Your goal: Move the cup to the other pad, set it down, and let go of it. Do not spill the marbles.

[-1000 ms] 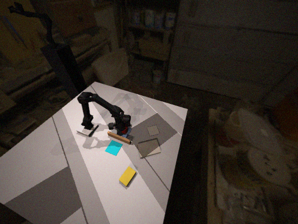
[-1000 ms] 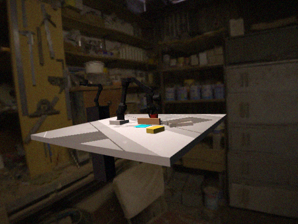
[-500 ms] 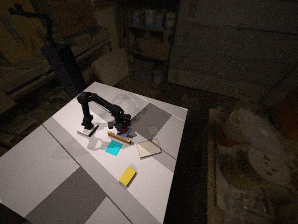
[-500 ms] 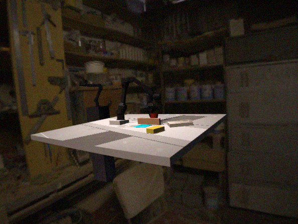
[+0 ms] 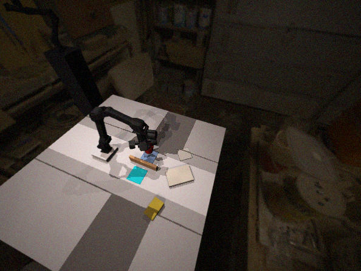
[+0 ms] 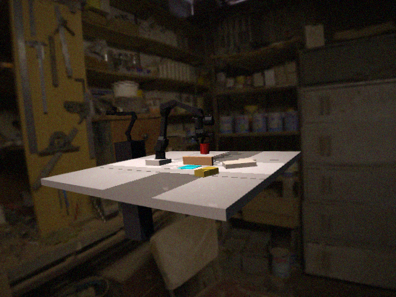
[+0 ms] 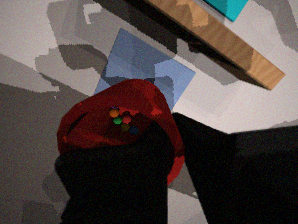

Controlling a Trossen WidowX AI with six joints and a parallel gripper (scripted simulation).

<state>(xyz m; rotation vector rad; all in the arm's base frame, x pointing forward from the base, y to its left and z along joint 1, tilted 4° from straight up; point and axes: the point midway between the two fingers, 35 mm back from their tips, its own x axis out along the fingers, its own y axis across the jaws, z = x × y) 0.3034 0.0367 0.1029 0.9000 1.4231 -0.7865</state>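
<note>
Now: the cyan pad 17 cm to the right of my gripper tip and 10 cm below it. The rest, counted from my gripper tip: red cup 3 cm ahead, 1 cm to the left; then wooden block 8 cm to the right, 8 cm below, 1 cm ahead; then blue pad 10 cm below, 2 cm ahead, 1 cm to the left.
</note>
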